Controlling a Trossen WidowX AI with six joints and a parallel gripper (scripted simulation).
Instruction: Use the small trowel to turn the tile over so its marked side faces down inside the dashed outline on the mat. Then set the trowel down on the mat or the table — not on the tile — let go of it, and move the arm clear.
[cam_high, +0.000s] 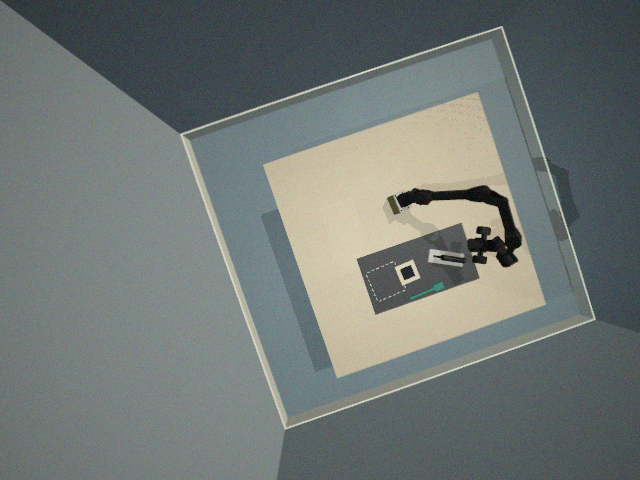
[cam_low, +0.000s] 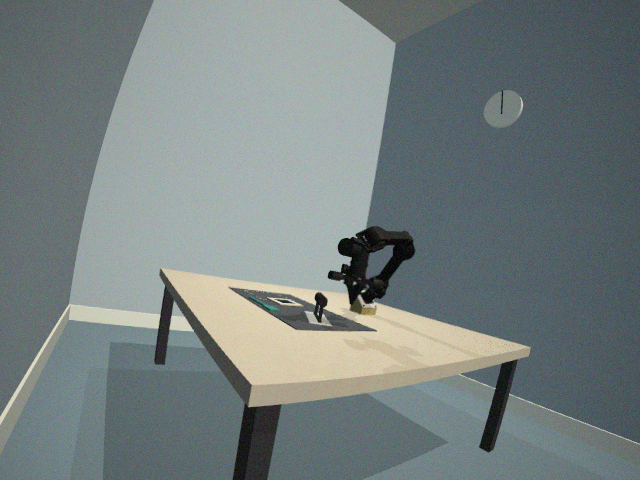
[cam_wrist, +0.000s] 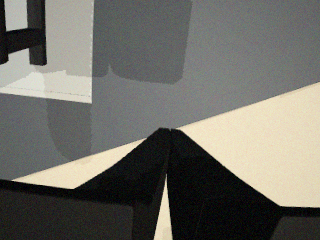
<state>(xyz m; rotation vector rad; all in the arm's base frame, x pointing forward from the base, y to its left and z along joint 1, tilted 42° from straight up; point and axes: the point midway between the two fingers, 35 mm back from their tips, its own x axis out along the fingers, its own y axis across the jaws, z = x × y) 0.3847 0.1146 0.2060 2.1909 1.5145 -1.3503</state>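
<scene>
Right now the small trowel is 10 cm to the right of my gripper tip, 4 cm below it and 4 cm ahead of it. From my gripper tip the other things lie so: dark mat: 29 cm to the right, 10 cm below; then tile: 36 cm to the right, 8 cm below, 1 cm behind; then thin teal tool: 29 cm to the right, 15 cm ahead, 8 cm below.
</scene>
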